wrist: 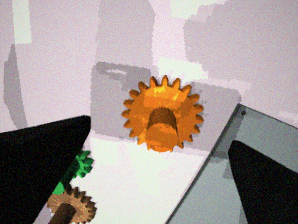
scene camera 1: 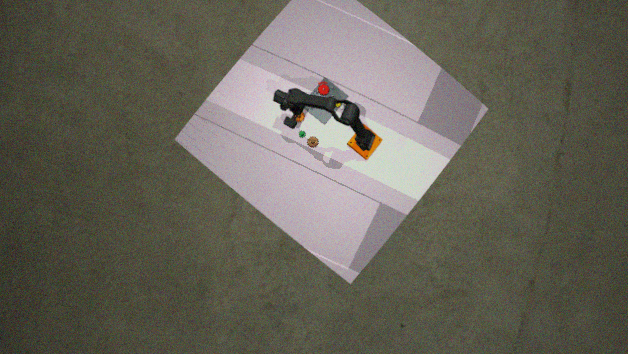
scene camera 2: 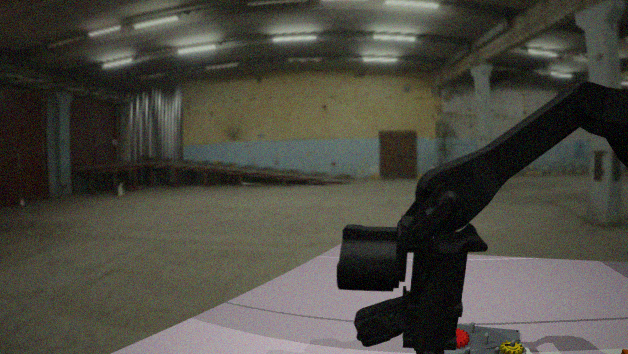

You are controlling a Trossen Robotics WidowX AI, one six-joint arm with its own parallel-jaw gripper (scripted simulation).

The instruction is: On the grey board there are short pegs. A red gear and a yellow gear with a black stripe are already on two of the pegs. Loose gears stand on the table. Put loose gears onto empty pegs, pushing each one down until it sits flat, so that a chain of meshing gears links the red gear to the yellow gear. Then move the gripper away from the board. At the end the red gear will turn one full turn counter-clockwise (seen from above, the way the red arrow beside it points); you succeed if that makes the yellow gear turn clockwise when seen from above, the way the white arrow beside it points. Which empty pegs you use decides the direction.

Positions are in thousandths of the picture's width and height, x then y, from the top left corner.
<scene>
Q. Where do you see an orange gear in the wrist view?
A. At 549, 516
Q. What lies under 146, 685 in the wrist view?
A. My gripper.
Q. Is my gripper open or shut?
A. Open.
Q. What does my gripper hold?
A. Nothing.
</scene>
